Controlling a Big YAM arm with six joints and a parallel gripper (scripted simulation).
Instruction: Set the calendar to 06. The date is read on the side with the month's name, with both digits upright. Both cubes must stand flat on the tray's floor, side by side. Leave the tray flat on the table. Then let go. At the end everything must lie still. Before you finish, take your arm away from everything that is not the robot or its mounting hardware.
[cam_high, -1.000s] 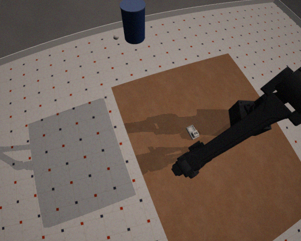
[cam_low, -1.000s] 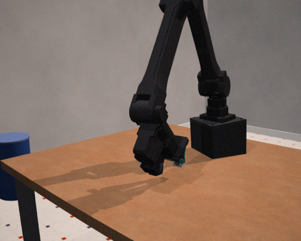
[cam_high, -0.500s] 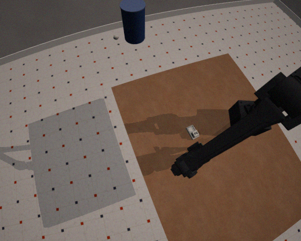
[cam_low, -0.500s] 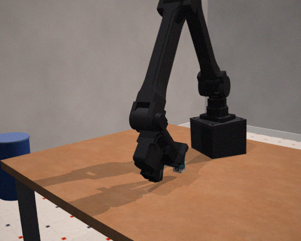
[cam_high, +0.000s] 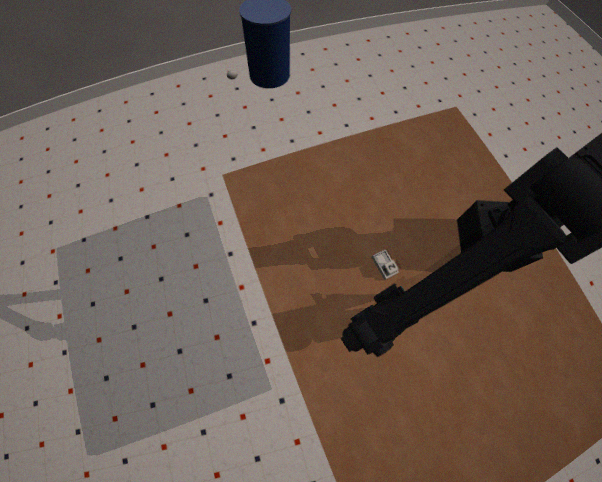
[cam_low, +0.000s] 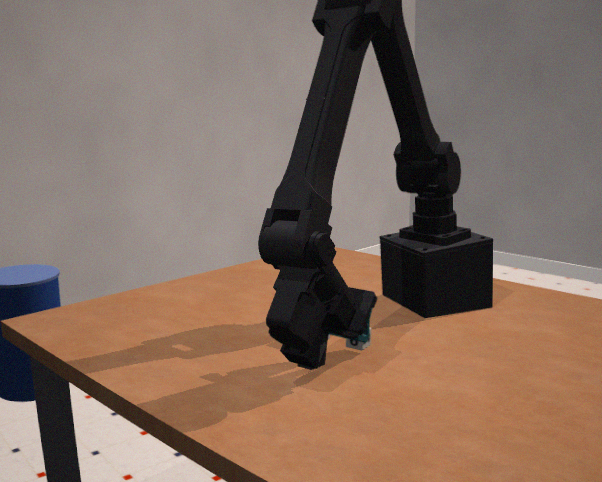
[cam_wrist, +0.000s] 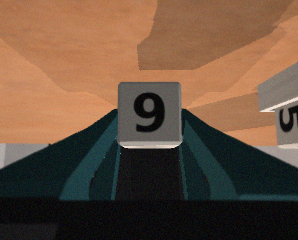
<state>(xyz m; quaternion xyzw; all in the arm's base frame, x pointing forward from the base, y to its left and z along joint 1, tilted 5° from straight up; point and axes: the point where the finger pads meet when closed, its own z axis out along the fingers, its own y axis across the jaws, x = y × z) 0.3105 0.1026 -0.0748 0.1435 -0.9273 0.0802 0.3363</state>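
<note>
The white digit cube is 1 cm below my hand and 1 cm behind it. From my hand the other things lie so: white tray (11 cm to the right, 2 cm below, 2 cm ahead).
</note>
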